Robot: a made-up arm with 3 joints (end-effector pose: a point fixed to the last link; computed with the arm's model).
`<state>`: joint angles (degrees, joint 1 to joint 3).
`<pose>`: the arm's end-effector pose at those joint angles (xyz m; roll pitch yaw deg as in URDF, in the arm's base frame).
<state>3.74 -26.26 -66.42</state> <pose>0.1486 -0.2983 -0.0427 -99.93 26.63 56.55</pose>
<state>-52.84 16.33 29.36</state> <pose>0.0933 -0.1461 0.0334 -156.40 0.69 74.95</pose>
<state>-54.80 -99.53 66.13</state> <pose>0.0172 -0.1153 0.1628 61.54 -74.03 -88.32</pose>
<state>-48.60 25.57 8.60</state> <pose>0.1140 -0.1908 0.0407 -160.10 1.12 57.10</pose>
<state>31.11 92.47 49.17</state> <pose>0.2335 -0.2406 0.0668 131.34 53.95 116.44</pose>
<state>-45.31 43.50 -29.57</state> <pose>0.1211 -0.2674 0.0736 -167.88 -10.19 21.93</pose>
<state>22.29 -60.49 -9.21</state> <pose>0.1005 -0.2664 0.0204 -72.43 -19.43 115.10</pose>
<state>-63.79 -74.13 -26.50</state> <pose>0.0478 -0.0555 0.0113 -54.94 -4.88 26.61</pose>
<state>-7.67 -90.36 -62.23</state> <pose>-0.0100 -0.2539 0.0031 -30.17 25.45 96.69</pose>
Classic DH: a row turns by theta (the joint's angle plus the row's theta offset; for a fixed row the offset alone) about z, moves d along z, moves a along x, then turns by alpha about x. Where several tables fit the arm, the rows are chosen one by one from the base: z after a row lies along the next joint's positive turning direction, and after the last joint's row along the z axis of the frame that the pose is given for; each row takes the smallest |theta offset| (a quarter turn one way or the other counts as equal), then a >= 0, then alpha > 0; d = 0 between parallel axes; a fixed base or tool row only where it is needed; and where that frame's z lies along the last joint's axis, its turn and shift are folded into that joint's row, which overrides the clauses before.
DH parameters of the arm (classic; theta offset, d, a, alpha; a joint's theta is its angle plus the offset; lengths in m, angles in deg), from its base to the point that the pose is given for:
base (fixed): -38.29 0 0.2421 0
joint 1: 29.85 0.1264 -0.0604 103.23
joint 2: -16.01 0.1925 0.0224 -87.54
joint 3: -56.52 -0.1717 -0.0508 143.17
tool (fixed): -161.06 -0.1203 0 0

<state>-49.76 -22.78 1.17</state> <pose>0.0854 -0.1394 0.0153 -113.90 -17.09 53.25</pose>
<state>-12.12 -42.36 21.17</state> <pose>0.0576 -0.1916 0.0479 -107.24 -37.43 105.15</pose>
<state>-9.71 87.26 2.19</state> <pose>0.1789 -0.2611 0.1270 141.70 8.63 69.69</pose>
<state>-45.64 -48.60 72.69</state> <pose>-0.0036 -0.1097 0.1061 -169.13 -51.25 143.50</pose>
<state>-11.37 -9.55 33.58</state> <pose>0.0784 -0.2004 0.0383 -141.59 -18.45 124.15</pose>
